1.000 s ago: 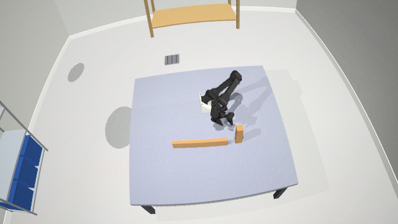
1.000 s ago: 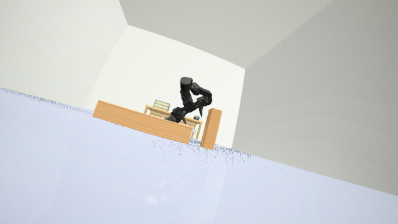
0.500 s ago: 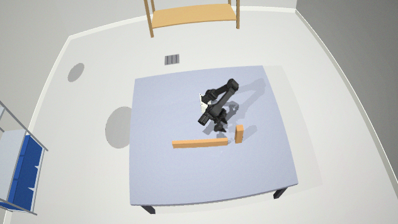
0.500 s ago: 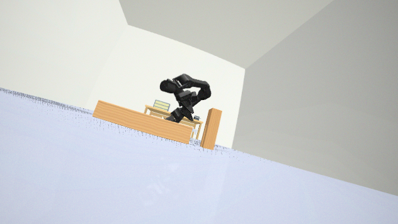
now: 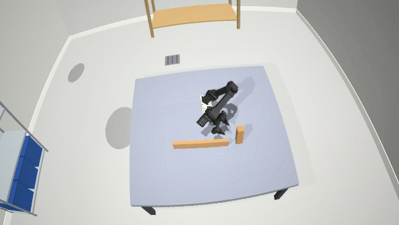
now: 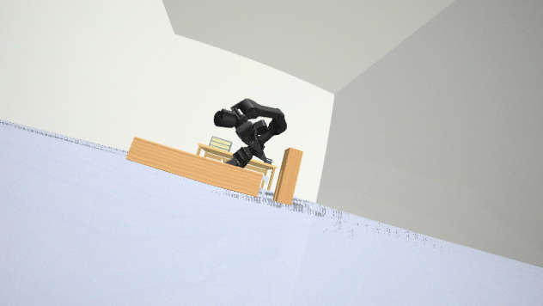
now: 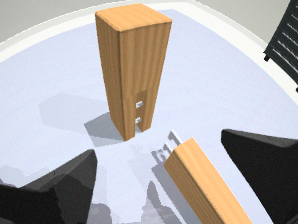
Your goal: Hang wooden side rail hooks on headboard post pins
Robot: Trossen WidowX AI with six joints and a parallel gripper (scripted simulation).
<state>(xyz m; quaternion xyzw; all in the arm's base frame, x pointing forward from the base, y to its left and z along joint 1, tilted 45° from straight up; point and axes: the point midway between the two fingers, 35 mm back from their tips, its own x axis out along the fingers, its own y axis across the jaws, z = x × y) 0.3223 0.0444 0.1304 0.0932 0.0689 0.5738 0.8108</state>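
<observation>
Now: the headboard post 30 mm ahead of my gripper tip, 90 mm to the left of it and 50 mm below it.
</observation>
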